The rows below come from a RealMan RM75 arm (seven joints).
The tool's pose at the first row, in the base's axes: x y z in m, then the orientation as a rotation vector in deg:
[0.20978 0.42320 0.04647 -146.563 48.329 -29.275]
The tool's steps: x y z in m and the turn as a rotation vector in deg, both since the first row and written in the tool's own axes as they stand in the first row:
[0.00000 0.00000 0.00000 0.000 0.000 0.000]
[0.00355 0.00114 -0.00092 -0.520 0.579 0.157]
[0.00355 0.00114 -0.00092 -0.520 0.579 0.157]
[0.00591 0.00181 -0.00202 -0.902 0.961 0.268]
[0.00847 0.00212 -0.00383 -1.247 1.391 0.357]
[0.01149 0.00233 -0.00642 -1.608 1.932 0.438]
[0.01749 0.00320 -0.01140 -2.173 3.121 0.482]
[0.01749 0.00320 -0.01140 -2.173 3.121 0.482]
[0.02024 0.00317 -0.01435 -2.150 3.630 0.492]
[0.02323 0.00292 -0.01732 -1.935 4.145 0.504]
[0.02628 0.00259 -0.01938 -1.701 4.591 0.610]
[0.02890 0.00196 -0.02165 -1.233 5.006 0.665]
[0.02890 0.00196 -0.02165 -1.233 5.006 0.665]
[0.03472 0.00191 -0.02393 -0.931 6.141 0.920]
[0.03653 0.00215 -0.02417 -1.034 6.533 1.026]
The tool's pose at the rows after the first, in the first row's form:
[0.20978 0.42320 0.04647 -146.563 48.329 -29.275]
[0.21148 0.41991 0.04748 -146.919 48.965 -29.839]
[0.21148 0.41991 0.04748 -146.919 48.965 -29.839]
[0.21244 0.41766 0.04860 -147.183 49.414 -30.199]
[0.21339 0.41538 0.05055 -147.421 49.835 -30.640]
[0.21438 0.41268 0.05331 -147.669 50.293 -31.229]
[0.21622 0.40703 0.05844 -148.071 51.025 -32.637]
[0.21622 0.40703 0.05844 -148.071 51.025 -32.637]
[0.21696 0.40459 0.06156 -148.004 51.202 -33.321]
[0.21798 0.40216 0.06486 -147.759 51.291 -34.068]
[0.21949 0.39998 0.06743 -147.446 51.464 -34.696]
[0.22073 0.39823 0.07023 -146.950 51.449 -35.363]
[0.22073 0.39823 0.07023 -146.950 51.449 -35.363]
[0.22409 0.39406 0.07345 -146.414 52.004 -36.879]
[0.22523 0.39269 0.07393 -146.404 52.317 -37.341]

